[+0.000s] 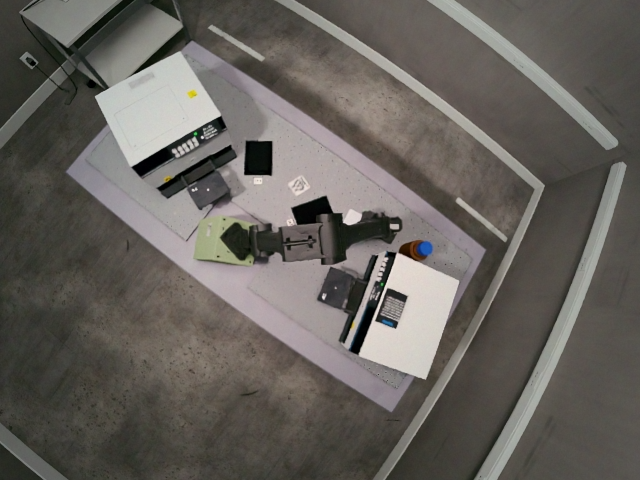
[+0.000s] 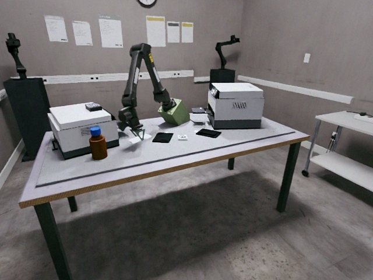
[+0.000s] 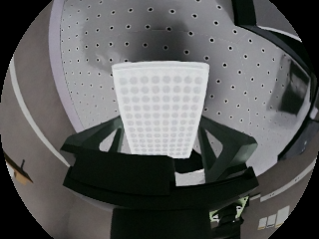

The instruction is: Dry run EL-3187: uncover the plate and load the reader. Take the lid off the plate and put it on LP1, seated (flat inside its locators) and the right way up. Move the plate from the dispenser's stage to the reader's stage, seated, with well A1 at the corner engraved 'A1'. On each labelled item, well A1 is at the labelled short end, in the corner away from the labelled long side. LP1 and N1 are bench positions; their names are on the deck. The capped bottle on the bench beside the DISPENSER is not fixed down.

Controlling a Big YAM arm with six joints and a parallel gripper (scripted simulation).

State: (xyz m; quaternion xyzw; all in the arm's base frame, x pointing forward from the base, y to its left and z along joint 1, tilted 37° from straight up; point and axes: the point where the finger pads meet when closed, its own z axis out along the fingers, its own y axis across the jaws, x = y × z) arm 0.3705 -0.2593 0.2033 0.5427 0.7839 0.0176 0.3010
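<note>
Now: hand 18 cm to the right of the black pad, 7 cm past it and 5 cm above it. The rest, counted from my hand: white label 46 cm to the left, 10 cm behind, 6 cm below; then white well plate right at my hand; then brown capped bottle 25 cm to the right, 6 cm ahead, 6 cm above.
</note>
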